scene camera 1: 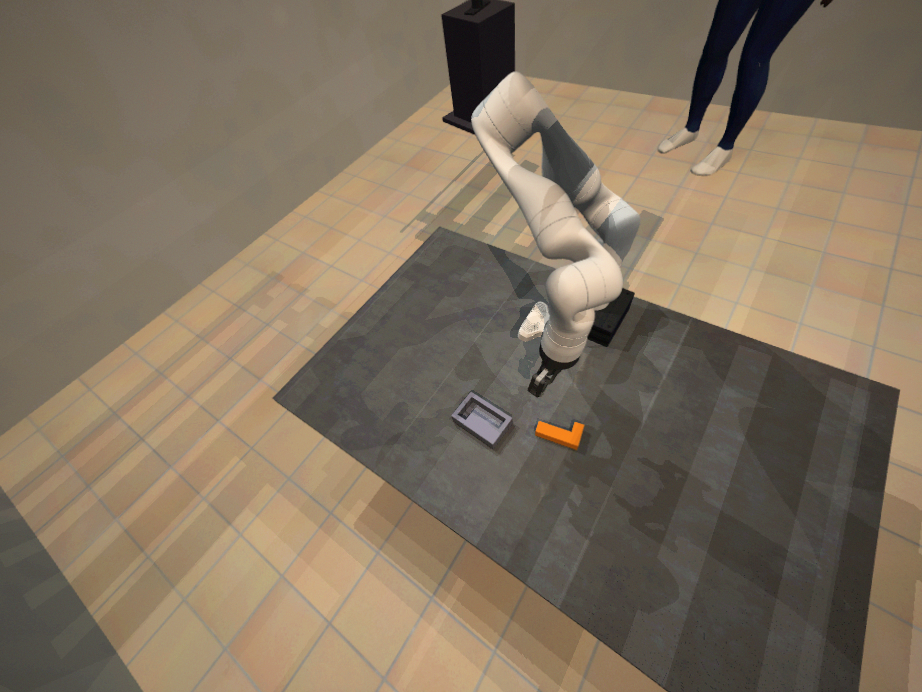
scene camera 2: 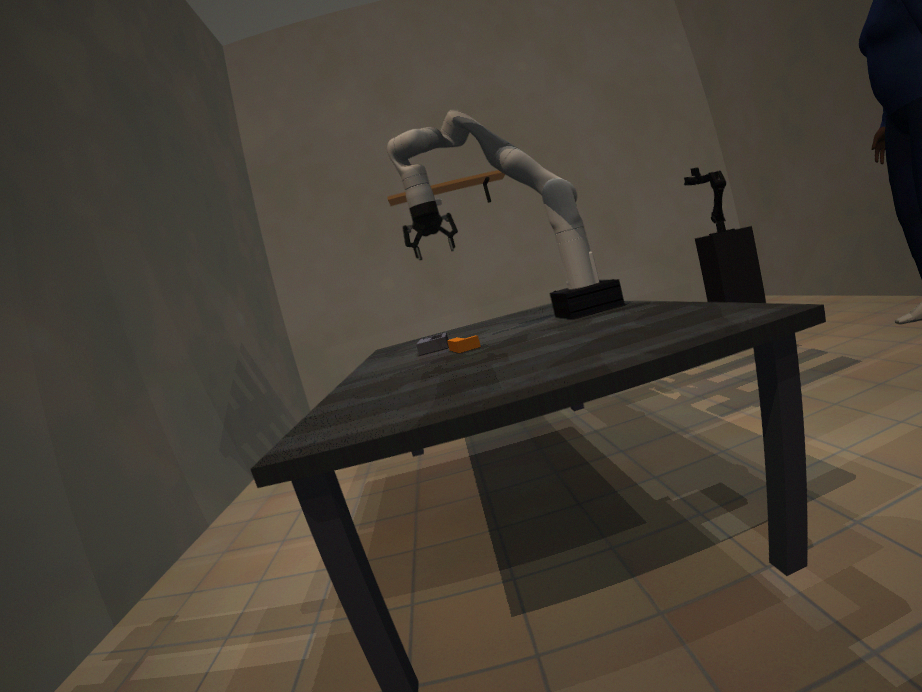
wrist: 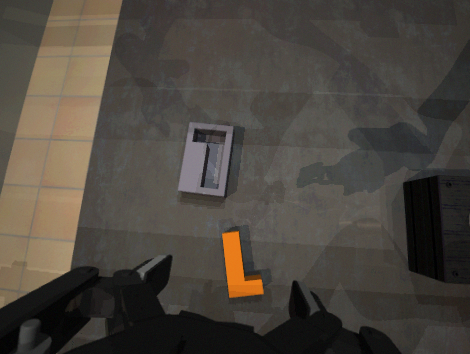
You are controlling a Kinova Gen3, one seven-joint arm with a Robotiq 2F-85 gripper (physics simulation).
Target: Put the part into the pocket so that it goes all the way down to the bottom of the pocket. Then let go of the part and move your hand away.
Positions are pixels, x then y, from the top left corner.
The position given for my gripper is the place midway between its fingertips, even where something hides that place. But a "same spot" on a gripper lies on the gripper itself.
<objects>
My gripper shows in scene camera 1, in scene camera 2 (436, 255) and in the wrist view. One and the same spot on my gripper: (wrist: 128, 301) is (scene camera 1: 539, 369).
</objects>
